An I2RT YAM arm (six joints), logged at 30 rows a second.
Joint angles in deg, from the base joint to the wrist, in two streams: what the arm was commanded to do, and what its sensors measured. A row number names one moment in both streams.
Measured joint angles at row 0: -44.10 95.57 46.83 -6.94 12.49 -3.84
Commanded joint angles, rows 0 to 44: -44.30 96.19 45.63 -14.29 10.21 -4.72; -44.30 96.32 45.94 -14.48 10.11 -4.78; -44.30 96.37 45.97 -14.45 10.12 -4.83; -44.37 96.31 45.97 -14.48 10.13 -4.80; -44.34 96.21 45.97 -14.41 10.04 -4.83; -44.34 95.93 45.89 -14.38 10.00 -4.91; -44.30 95.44 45.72 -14.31 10.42 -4.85; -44.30 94.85 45.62 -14.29 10.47 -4.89; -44.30 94.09 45.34 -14.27 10.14 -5.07; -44.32 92.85 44.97 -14.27 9.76 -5.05; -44.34 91.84 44.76 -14.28 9.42 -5.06; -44.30 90.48 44.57 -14.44 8.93 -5.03; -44.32 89.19 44.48 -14.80 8.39 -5.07; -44.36 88.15 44.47 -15.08 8.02 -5.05; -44.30 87.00 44.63 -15.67 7.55 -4.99; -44.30 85.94 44.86 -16.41 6.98 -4.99; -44.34 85.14 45.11 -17.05 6.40 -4.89; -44.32 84.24 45.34 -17.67 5.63 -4.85; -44.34 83.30 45.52 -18.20 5.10 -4.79; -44.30 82.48 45.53 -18.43 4.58 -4.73; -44.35 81.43 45.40 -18.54 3.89 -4.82; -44.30 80.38 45.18 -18.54 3.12 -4.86; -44.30 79.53 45.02 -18.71 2.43 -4.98; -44.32 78.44 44.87 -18.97 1.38 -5.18; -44.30 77.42 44.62 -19.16 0.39 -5.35; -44.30 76.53 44.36 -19.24 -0.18 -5.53; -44.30 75.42 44.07 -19.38 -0.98 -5.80; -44.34 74.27 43.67 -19.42 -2.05 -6.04; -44.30 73.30 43.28 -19.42 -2.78 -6.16; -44.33 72.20 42.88 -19.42 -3.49 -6.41; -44.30 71.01 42.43 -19.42 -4.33 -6.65; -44.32 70.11 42.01 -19.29 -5.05 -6.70; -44.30 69.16 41.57 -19.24 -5.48 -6.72; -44.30 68.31 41.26 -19.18 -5.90 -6.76; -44.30 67.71 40.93 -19.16 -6.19 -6.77; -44.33 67.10 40.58 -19.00 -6.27 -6.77; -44.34 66.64 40.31 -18.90 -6.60 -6.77; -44.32 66.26 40.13 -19.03 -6.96 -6.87; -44.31 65.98 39.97 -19.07 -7.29 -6.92; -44.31 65.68 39.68 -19.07 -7.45 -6.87; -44.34 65.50 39.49 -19.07 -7.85 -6.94; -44.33 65.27 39.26 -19.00 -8.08 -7.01; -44.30 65.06 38.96 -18.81 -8.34 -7.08; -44.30 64.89 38.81 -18.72 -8.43 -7.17; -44.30 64.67 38.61 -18.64 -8.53 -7.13
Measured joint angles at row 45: -44.53 66.30 39.59 -17.91 -6.96 -6.46
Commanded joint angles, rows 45 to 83: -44.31 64.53 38.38 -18.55 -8.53 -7.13; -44.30 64.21 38.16 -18.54 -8.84 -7.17; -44.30 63.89 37.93 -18.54 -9.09 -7.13; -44.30 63.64 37.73 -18.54 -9.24 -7.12; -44.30 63.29 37.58 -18.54 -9.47 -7.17; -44.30 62.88 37.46 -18.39 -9.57 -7.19; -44.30 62.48 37.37 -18.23 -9.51 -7.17; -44.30 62.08 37.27 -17.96 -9.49 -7.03; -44.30 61.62 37.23 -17.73 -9.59 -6.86; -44.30 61.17 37.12 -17.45 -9.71 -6.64; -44.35 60.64 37.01 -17.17 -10.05 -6.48; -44.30 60.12 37.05 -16.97 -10.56 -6.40; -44.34 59.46 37.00 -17.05 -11.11 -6.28; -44.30 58.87 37.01 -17.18 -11.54 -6.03; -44.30 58.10 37.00 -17.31 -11.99 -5.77; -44.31 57.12 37.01 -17.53 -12.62 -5.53; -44.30 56.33 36.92 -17.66 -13.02 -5.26; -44.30 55.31 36.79 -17.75 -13.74 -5.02; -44.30 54.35 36.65 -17.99 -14.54 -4.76; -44.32 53.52 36.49 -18.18 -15.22 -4.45; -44.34 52.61 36.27 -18.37 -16.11 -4.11; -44.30 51.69 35.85 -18.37 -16.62 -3.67; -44.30 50.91 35.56 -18.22 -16.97 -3.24; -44.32 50.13 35.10 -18.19 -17.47 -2.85; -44.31 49.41 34.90 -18.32 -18.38 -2.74; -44.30 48.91 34.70 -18.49 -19.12 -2.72; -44.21 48.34 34.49 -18.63 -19.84 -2.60; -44.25 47.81 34.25 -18.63 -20.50 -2.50; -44.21 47.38 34.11 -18.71 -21.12 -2.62; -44.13 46.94 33.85 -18.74 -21.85 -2.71; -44.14 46.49 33.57 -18.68 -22.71 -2.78; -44.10 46.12 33.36 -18.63 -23.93 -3.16; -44.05 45.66 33.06 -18.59 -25.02 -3.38; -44.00 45.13 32.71 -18.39 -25.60 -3.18; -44.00 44.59 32.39 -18.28 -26.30 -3.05; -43.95 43.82 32.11 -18.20 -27.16 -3.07; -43.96 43.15 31.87 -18.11 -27.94 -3.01; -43.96 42.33 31.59 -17.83 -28.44 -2.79; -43.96 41.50 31.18 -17.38 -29.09 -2.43
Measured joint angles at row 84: -44.21 43.75 32.53 -17.82 -25.21 -3.14
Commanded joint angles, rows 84 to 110: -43.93 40.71 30.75 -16.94 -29.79 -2.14; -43.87 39.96 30.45 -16.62 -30.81 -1.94; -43.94 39.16 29.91 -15.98 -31.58 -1.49; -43.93 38.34 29.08 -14.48 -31.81 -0.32; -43.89 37.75 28.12 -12.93 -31.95 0.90; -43.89 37.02 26.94 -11.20 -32.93 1.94; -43.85 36.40 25.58 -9.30 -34.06 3.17; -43.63 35.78 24.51 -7.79 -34.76 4.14; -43.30 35.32 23.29 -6.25 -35.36 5.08; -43.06 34.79 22.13 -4.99 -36.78 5.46; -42.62 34.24 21.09 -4.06 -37.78 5.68; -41.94 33.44 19.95 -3.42 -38.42 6.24; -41.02 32.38 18.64 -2.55 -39.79 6.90; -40.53 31.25 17.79 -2.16 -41.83 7.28; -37.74 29.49 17.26 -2.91 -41.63 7.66; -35.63 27.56 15.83 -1.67 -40.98 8.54; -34.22 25.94 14.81 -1.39 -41.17 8.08; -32.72 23.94 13.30 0.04 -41.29 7.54; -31.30 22.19 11.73 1.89 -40.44 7.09; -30.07 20.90 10.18 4.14 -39.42 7.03; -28.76 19.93 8.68 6.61 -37.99 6.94; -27.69 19.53 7.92 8.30 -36.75 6.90; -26.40 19.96 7.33 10.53 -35.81 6.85; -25.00 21.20 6.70 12.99 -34.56 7.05; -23.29 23.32 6.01 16.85 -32.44 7.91; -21.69 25.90 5.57 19.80 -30.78 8.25; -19.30 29.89 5.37 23.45 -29.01 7.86
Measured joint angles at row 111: -23.24 24.16 6.57 10.72 -34.50 6.96
